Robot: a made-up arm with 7 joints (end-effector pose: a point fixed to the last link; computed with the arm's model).
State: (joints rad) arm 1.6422 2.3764 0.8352 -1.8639 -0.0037 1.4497 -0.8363
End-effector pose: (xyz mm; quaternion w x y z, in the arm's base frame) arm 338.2 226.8 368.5 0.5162 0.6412 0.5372 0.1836
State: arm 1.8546 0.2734 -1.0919 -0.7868 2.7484 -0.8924 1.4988
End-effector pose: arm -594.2 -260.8 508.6 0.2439 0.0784 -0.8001 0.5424
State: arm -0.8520 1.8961 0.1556 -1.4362 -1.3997 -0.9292 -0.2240
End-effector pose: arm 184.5 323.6 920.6 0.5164 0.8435 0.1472 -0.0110
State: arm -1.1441 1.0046 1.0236 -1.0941 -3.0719 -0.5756 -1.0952
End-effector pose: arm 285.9 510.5 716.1 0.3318 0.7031 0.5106 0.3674
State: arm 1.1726 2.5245 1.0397 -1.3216 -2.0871 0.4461 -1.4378
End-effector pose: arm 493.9 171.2 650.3 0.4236 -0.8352 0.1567 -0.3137
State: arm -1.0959 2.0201 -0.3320 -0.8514 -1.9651 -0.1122 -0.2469
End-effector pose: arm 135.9 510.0 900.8 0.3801 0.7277 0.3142 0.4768
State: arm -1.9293 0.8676 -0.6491 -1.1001 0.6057 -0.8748 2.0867
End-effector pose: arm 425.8 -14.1 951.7 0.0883 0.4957 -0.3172 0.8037
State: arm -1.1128 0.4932 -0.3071 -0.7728 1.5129 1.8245 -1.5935
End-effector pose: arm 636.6 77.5 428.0 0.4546 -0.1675 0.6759 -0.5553
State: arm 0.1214 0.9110 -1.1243 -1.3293 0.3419 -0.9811 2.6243
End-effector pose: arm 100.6 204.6 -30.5 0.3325 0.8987 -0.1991 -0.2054
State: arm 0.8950 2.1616 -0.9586 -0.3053 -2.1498 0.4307 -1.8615
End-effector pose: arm 67.0 654.7 715.5 0.8984 -0.1862 0.0428 0.3954
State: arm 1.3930 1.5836 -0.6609 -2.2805 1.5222 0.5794 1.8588
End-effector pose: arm -198.2 209.0 270.7 0.1765 0.3960 0.0598 -0.8991
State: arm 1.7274 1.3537 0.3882 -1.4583 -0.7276 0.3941 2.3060
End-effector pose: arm -129.0 498.9 387.5 0.7638 -0.4340 -0.0045 0.4778
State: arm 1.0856 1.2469 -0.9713 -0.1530 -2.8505 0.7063 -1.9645
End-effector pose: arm -427.4 537.7 450.2 0.5544 -0.3806 0.4207 0.6089
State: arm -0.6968 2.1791 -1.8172 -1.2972 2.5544 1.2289 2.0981
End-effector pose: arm 60.0 642.5 469.4 0.3424 0.3835 0.5724 -0.6388
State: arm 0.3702 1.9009 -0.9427 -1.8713 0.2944 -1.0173 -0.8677
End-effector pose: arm 80.7 411.0 255.5 0.6708 0.0186 0.3601 -0.6480
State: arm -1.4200 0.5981 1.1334 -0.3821 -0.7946 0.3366 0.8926
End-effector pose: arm 618.2 309.5 545.2 0.4091 -0.8418 -0.3522 0.0024
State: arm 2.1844 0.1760 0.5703 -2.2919 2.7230 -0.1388 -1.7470
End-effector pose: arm -276.0 150.4 470.7 0.6892 -0.4719 -0.0432 0.5481
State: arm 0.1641 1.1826 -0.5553 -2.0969 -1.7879 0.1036 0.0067
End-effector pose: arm 219.9 159.2 223.6 0.6889 0.5926 0.1066 -0.4035
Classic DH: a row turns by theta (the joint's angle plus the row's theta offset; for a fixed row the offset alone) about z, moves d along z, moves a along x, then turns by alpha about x. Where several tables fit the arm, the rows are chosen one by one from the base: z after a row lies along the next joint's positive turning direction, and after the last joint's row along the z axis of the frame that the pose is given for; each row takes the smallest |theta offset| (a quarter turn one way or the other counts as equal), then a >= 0, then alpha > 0; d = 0 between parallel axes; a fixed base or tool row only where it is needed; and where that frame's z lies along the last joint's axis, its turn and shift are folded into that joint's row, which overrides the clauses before.
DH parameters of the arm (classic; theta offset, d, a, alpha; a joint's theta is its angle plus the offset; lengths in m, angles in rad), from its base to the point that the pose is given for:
base (fixed): 0 0.51 0 -1.2217
joint 1: 1.5708 0.0188 0.0068 1.5708
joint 2: 1.2217 -0.03 -0.02 -1.5708
joint 3: -1.5708 -0.35 0.04 -1.5708
joint 4: 0 0.02 -0.03 1.5708
joint 5: 0 -0.33 0 -1.5708
joint 6: 0 0.02 0 1.5708
joint 7: -0.1584 -0.0038 0.0032 -1.7608
tool (fixed): 1.198 -0.0201 0 0

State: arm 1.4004 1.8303 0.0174 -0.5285 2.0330 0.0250 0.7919
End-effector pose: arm -28.0 683.3 602.4 0.6424 -0.4687 -0.4141 0.4430
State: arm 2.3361 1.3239 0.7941 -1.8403 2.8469 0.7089 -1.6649
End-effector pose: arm -138.0 419.4 478.9 0.5247 -0.6632 0.4834 0.2262
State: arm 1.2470 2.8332 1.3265 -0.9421 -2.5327 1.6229 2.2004
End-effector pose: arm 595.8 80.5 694.6 0.4060 0.4230 -0.3221 -0.7433
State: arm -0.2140 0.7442 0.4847 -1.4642 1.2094 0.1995 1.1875
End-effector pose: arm 338.5 420.7 390.1 0.0353 0.9247 0.3081 0.2206
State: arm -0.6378 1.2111 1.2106 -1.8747 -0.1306 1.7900 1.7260
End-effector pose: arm 2.5 394.5 764.6 0.1092 0.6446 0.7544 0.0586
